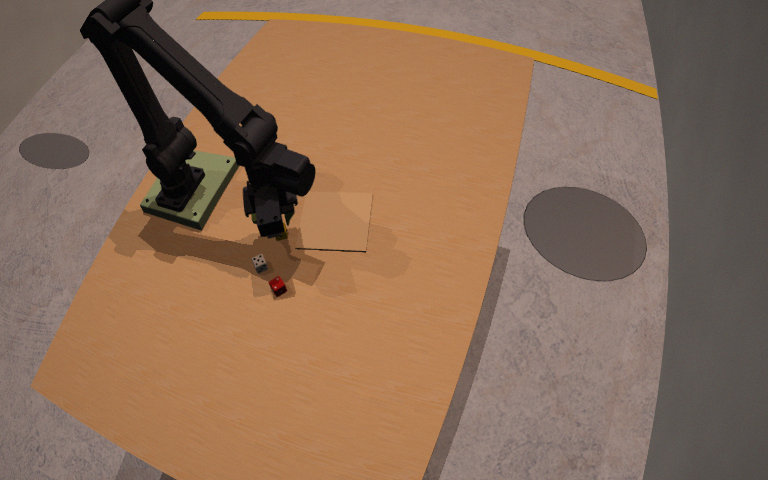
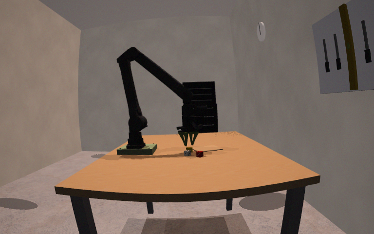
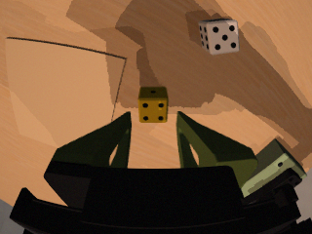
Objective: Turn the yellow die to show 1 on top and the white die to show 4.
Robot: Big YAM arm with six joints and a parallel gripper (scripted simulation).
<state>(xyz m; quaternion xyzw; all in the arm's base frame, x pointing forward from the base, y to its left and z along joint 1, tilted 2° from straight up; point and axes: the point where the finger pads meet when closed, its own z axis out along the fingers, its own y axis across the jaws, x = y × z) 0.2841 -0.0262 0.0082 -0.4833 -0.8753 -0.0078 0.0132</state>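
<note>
The yellow die is 30 mm below my hand. Round my hand: tan mat: 90 mm ahead, 60 mm to the left, 40 mm below; red die: 50 mm ahead, 120 mm to the right, 30 mm below; white die: 10 mm behind, 80 mm to the right, 30 mm below.
</note>
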